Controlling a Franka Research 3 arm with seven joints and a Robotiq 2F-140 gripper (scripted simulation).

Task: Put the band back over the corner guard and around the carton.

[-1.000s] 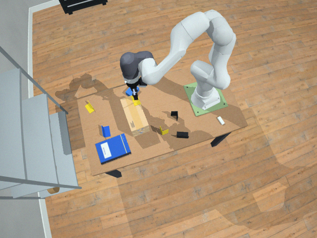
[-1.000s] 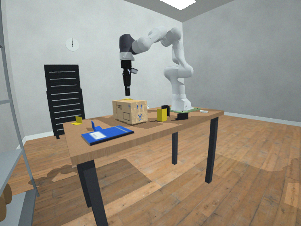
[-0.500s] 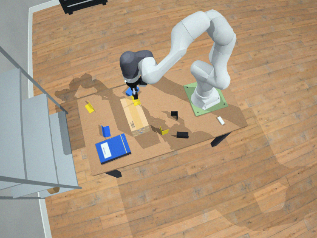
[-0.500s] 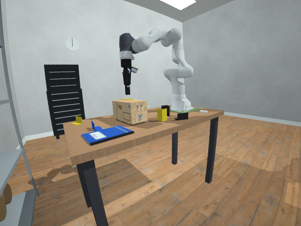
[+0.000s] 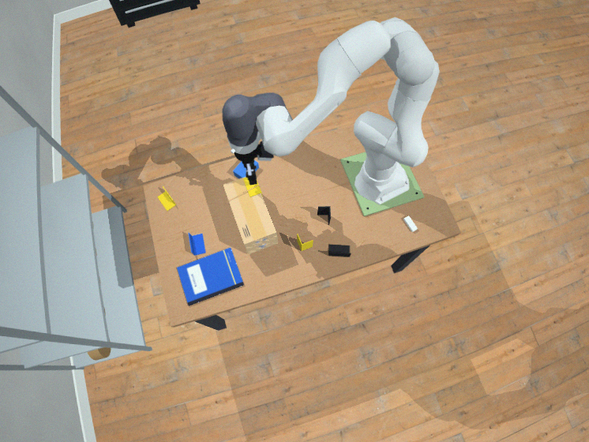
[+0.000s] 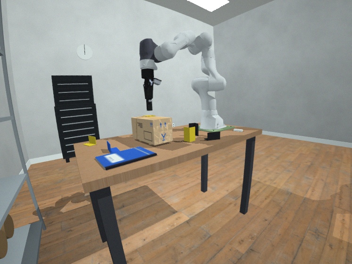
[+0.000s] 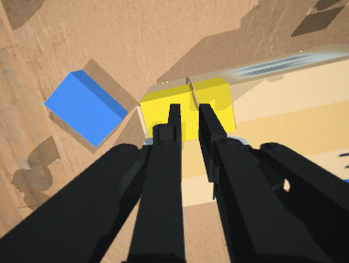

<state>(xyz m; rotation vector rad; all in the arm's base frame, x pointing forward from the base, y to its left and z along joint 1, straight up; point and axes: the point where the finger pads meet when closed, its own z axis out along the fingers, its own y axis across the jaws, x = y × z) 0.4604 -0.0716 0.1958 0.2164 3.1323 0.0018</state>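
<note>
Right now the cardboard carton is 130 mm below my hand, 80 mm to the left of it and 40 mm ahead of it. The rest, counted from my hand: blue block: 190 mm below, 140 mm to the right, 10 mm ahead; then white block: 550 mm behind, 280 mm to the left, 200 mm below; then blue corner guard: 280 mm ahead, 190 mm below, 110 mm to the left.
</note>
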